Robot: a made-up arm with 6 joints. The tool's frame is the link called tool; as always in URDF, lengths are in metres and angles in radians.
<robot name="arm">
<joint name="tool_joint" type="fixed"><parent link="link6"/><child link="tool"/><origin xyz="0 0 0"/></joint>
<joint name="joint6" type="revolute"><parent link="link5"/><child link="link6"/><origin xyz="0.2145 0 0"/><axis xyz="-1 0 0"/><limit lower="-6.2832" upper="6.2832" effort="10" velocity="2.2"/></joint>
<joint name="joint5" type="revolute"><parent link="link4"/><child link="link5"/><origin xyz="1.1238 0 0"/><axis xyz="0 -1 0"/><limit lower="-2.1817" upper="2.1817" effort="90" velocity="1.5"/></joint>
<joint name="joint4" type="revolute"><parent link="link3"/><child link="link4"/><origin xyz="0 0 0.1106"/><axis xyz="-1 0 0"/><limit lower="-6.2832" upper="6.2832" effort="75" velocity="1.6"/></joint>
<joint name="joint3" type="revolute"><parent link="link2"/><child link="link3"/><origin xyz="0 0 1.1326"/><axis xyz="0 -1 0"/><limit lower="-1.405" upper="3.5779" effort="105" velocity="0.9"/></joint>
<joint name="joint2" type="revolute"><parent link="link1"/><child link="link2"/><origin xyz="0.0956 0 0"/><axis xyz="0 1 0"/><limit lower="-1.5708" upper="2.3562" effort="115" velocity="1.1"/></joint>
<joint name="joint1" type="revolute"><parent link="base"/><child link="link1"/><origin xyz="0 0 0.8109"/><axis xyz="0 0 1"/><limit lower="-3.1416" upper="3.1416" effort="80" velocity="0.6"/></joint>
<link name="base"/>
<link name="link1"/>
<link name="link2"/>
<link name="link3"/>
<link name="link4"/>
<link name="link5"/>
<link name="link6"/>
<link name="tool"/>
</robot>
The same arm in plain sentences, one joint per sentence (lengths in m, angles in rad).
The arm has six revolute joints in a row. What follows holds with every joint at zero, and every direction is one of the base frame's. Joint 1 is mounted 0.8109 m along +z from the base frame's origin and turns about +z, from -3.1416 to 3.1416 rad. Joint 2 is mounted 0.0956 m along +x from joint 1 and turns about +y, from -1.5708 to 2.3562 rad. Joint 3 is mounted 1.1326 m along +z from joint 2 and turns about -y, from -1.405 to 3.5779 rad. Joint 4 is mounted 0.1106 m along +z from joint 3 and turns about -x, from -6.2832 to 6.2832 rad. Joint 5 is mounted 1.1238 m along +x from joint 4 and turns about -y, from -2.1817 to 2.1817 rad. Joint 6 is mounted 0.2145 m along +x from joint 5 and turns about -x, from -6.2832 to 6.2832 rad. The tool frame, which is the frame that the pose is given for, is mounted at the same point as joint 6; its axes are parallel to the base frame's.
